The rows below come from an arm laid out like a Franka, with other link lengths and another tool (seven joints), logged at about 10 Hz.
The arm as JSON. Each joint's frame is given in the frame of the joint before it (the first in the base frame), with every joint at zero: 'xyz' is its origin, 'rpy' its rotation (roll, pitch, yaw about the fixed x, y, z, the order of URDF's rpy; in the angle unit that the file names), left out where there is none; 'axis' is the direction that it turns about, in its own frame. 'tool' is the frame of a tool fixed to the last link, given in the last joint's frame.
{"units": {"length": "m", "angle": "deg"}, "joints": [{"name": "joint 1", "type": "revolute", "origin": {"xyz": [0.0, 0.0, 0.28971], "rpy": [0.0, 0.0, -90.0]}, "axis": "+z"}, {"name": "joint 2", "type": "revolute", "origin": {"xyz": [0.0, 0.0, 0.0], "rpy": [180.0, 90.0, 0.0]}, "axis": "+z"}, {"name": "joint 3", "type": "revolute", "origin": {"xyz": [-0.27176, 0.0, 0.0], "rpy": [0.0, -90.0, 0.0]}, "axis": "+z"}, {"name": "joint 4", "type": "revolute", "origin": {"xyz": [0.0, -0.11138, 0.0], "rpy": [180.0, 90.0, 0.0]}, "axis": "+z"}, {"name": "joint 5", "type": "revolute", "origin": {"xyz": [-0.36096, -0.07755, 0.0], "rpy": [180.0, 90.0, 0.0]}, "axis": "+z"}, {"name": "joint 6", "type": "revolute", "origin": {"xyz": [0.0, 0.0, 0.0], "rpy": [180.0, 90.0, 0.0]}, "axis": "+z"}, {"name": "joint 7", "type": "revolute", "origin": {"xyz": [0.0, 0.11, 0.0], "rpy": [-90.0, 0.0, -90.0]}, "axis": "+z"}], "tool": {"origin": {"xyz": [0.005, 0.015, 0.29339], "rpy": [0.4, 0.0, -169.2]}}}
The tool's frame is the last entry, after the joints.
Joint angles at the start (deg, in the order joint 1, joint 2, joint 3, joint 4, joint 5, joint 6, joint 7):
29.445, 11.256, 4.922, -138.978, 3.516, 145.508, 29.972
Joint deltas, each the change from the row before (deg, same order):
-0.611, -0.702, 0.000, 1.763, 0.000, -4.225, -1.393
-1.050, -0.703, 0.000, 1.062, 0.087, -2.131, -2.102
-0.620, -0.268, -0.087, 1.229, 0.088, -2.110, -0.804
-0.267, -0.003, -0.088, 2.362, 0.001, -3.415, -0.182
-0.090, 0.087, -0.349, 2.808, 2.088, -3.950, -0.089
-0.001, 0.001, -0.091, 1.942, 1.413, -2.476, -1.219
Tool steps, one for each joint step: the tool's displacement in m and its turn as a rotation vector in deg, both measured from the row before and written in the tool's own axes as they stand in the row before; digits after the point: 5 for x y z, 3 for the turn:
0.00134, 0.00379, -0.01046, -1.024, -1.412, -0.871
0.00671, 0.00471, -0.01035, -0.038, -0.382, -1.065
0.00439, 0.00298, -0.00757, -0.204, -0.574, -0.098
0.00347, -0.00082, -0.01086, -0.499, -0.920, 0.070
0.00087, -0.00502, -0.01335, 0.678, -1.987, 1.581
-0.00096, -0.00606, -0.01050, 0.698, -1.165, -0.413

